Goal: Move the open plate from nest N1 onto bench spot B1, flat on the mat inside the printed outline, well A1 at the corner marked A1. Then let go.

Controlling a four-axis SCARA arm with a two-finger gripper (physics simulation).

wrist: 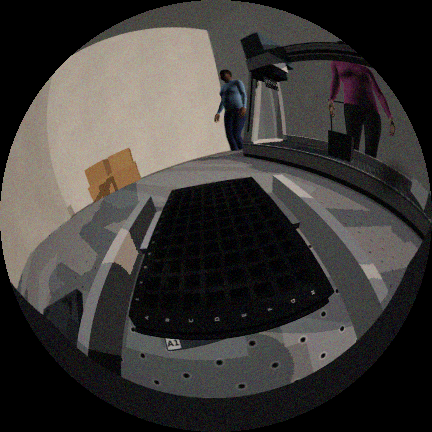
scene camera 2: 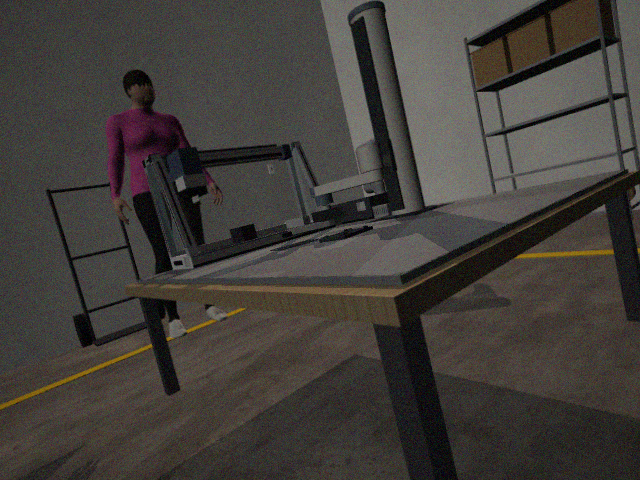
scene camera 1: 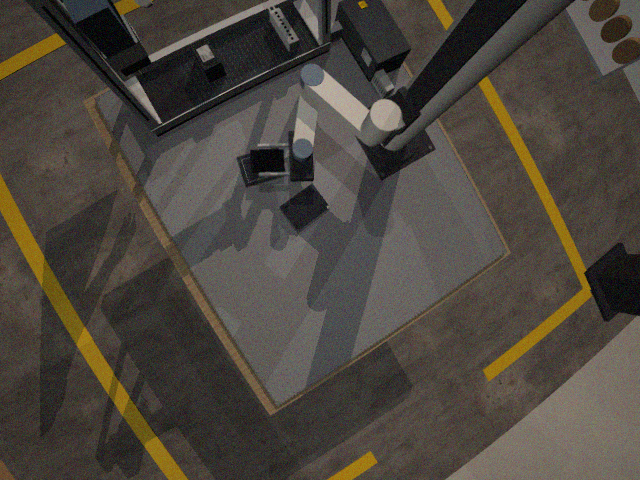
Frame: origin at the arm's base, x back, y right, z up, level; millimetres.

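Seen in the pictures: gripper, fingertip midpoint: point(wrist: 212, 194) point(scene camera 2: 290, 232) point(scene camera 1: 258, 160).
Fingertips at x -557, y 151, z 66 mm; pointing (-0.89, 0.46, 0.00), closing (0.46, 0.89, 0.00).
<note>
Offsets run from my fingertips to a thing's top centre. "pt": to the spot under its first point. Level surfaces: height alone.
The plate @[dx +30, dy -16, dz +0 mm] point(scene camera 1: 267, 160) point(wrist: 225, 265) is black, with letters along its near edge in the wrist view and well A1 at its near left corner. My gripper point(scene camera 1: 265, 159) point(wrist: 212, 194) is shut on its two long sides. The plate looks level and hangs above nest N1 @[dx +3, dy -9, dz -51 mm] point(scene camera 1: 244, 171), a dark frame whose left and lower parts show past it in scene camera 1. A small white tag marked A1 @[pt dx +68, dy -83, dz -51 mm] point(wrist: 173, 344) shows beyond the plate's near left edge. I cannot make out the outline of bench spot B1. The plate is hard to tell apart in scene camera 2.
A dark flat item @[dx +68, dy -239, dz -35 mm] point(scene camera 1: 303, 208) lies on the grey mat @[dz -53 mm] point(scene camera 1: 413, 268), right of and below the plate in scene camera 1. A gantry point(scene camera 2: 237, 153) point(wrist: 300, 163) with a dark deck stands along one side. A dark box @[pt dx +639, dy +199, dz +62 mm] point(scene camera 1: 374, 38) stands near the arm's column point(scene camera 2: 387, 103).
</note>
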